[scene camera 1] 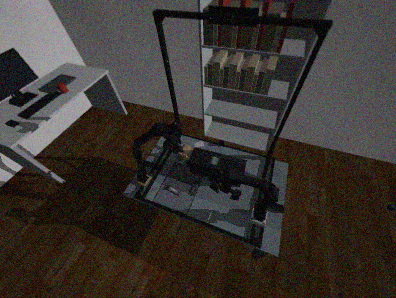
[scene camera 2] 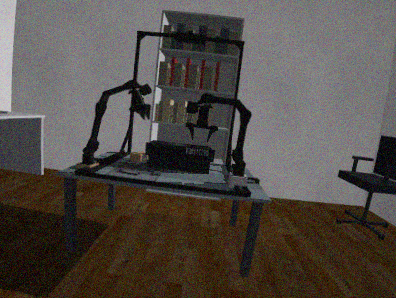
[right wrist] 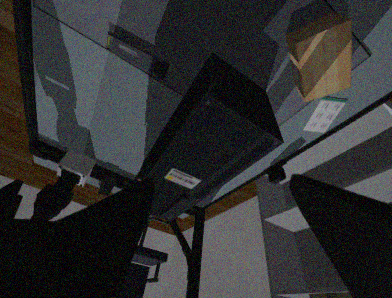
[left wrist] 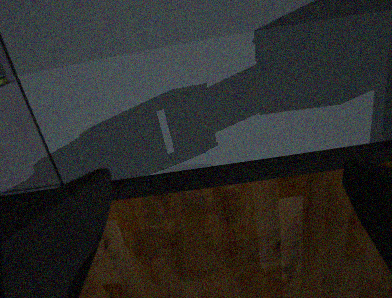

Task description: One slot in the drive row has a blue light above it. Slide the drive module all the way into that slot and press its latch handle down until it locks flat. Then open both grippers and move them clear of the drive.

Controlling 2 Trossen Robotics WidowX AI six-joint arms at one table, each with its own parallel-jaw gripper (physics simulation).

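Seen in the pictures: left gripper, fingertip midpoint: [scene camera 1: 224, 195] [scene camera 2: 199, 141] [right wrist: 20, 188] [left wrist: 227, 175]; right gripper, fingertip midpoint: [scene camera 1: 182, 147] [scene camera 2: 146, 119] [right wrist: 221, 182]; left arm's base at its link origin: [scene camera 1: 259, 215] [scene camera 2: 238, 174] [right wrist: 71, 176]; right arm's base at its link origin: [scene camera 1: 143, 178] [scene camera 2: 87, 163].
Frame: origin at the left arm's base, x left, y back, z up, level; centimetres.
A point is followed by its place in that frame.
The black drive chassis [scene camera 1: 202, 157] @(x -25.0, y -51.8, z 10.3 cm) [scene camera 2: 170, 159] @(x -18.5, y -45.4, z 0.1 cm) [right wrist: 235, 117] @(x -23.3, y -60.8, z 10.3 cm) stands on the table; blue light and slots are not readable. The drive module [right wrist: 132, 50] @(x -3.9, y -52.2, z -6.2 cm), dark with a pale handle and yellow end, lies on the table beside the chassis; it is dim in scene camera 1. A sliver of its yellow end shows at the left wrist view's left edge. My left gripper [scene camera 1: 226, 190] @(x 2.4, y -25.6, z 17.9 cm) [scene camera 2: 201, 140] @(x 2.4, y -25.6, z 17.9 cm) [left wrist: 227, 175] @(x 2.4, y -25.6, z 17.9 cm) is open and empty, high above the table at the chassis. My right gripper [scene camera 2: 145, 116] @(x -17.8, y -64.4, z 25.9 cm) [right wrist: 221, 182] @(x -17.8, y -64.4, z 25.9 cm) is open and empty, raised over the chassis's left side in scene camera 2.
A wooden block [scene camera 1: 187, 151] @(x -33.5, y -70.4, z -1.1 cm) [scene camera 2: 137, 156] @(x -27.4, y -72.1, z -2.8 cm) [right wrist: 322, 60] @(x -32.6, y -73.1, z -1.1 cm) stands beside the chassis, with a white card [right wrist: 325, 114] @(x -49.0, y -66.7, z -7.2 cm) near it. A small pale object [scene camera 1: 172, 190] @(x 3.4, y -67.3, z -6.3 cm) lies on the grey panel. A black frame [scene camera 1: 166, 65] @(x -52.8, y -87.9, z 66.1 cm) [scene camera 2: 135, 60] @(x -52.0, y -88.7, z 72.2 cm) arches over the table [scene camera 1: 281, 210] @(x -11.5, y 14.7, z -4.8 cm).
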